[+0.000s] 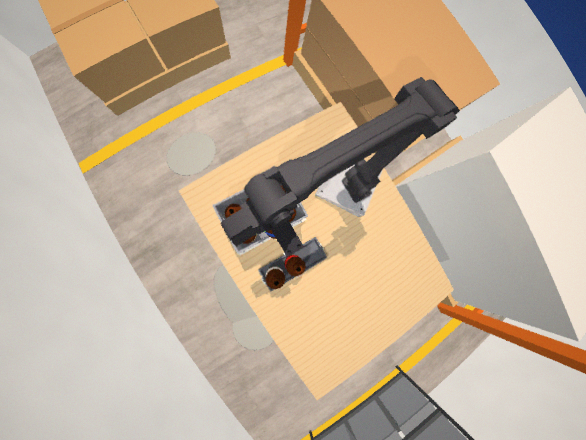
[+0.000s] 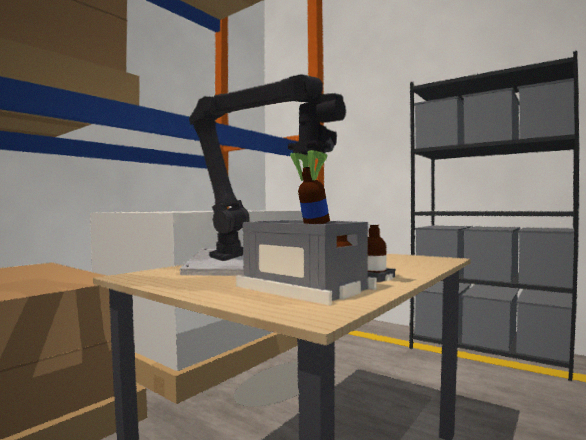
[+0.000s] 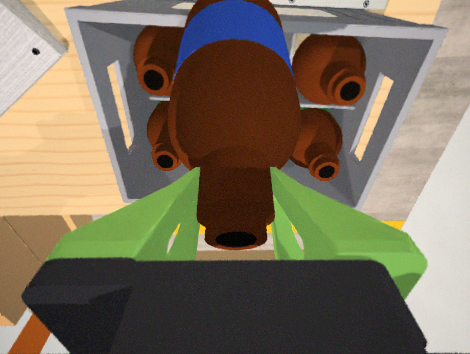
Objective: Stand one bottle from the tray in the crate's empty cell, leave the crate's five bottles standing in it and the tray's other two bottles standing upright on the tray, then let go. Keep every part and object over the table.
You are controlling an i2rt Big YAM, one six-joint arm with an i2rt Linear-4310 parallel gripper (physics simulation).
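Places are measured from the arm's base along level axes (x left, y back, z up), in millimetres.
Where they show: gripper, between the fingertips: [image 2: 308,180] [image 3: 235,177]; arm's base, origin of its link: [image 1: 356,187] [image 2: 229,254].
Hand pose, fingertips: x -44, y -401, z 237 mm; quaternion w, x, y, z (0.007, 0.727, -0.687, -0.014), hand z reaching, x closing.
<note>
Each offset is from my fingertips to the top centre of the thing. "spot": to the spot under its first point. Level surfaces: height alone.
My gripper [image 2: 307,176] [image 3: 235,177] is shut on the neck of a brown bottle with a blue label {dy +2, dx +18, dz +39 mm} [image 2: 314,197] [image 3: 235,100]. The bottle leans over the grey crate {dy -14, dx -35, dz -110 mm} [image 1: 223,220] [image 2: 350,270] [image 3: 90,45], its base near rim height; whether it dips inside is unclear. Several crate bottles {dy +72, dx +7, dz -123 mm} [image 3: 155,45] {dy -100, dx +7, dz -123 mm} [image 3: 325,65] {dy +72, dx -77, dz -123 mm} [image 3: 159,122] {dy -103, dx -81, dz -123 mm} [image 3: 320,130] stand around it; the held bottle hides the middle cells. A white-labelled bottle {dy -82, dx +209, dz -126 mm} [image 1: 275,278] [image 2: 376,245] and a red-labelled bottle {dy +8, dx +205, dz -126 mm} [image 1: 295,265] stand upright on the dark tray [image 1: 313,250] [image 2: 382,275], whose third place holds no bottle.
The crate stands near one edge of the wooden table {dz -286 mm} [image 1: 360,300] [image 2: 280,310], with pale strips {spot: dy -42, dx -139, dz -273 mm} [image 2: 285,291] along its base. The tray is beside it. The arm's base plate [image 1: 355,205] [image 2: 205,262] is on the table. Shelving [image 2: 575,200] stands beyond the table.
</note>
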